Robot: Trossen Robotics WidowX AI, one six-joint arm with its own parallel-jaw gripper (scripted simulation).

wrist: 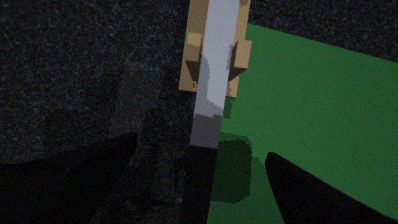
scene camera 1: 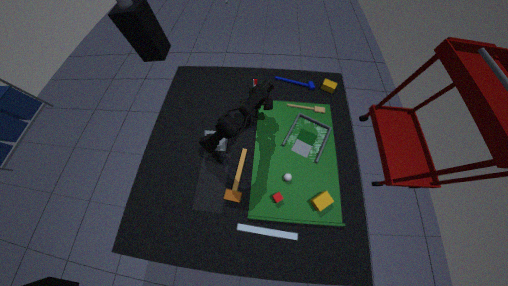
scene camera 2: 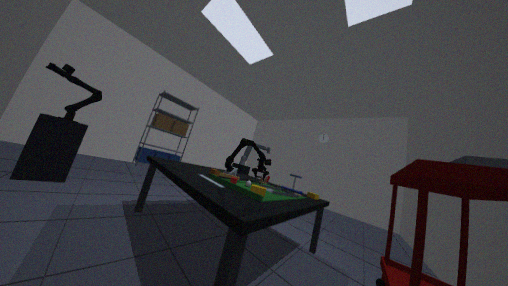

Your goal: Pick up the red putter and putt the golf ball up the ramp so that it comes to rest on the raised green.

Note:
My gripper is open, holding nothing. I also see a green mat.

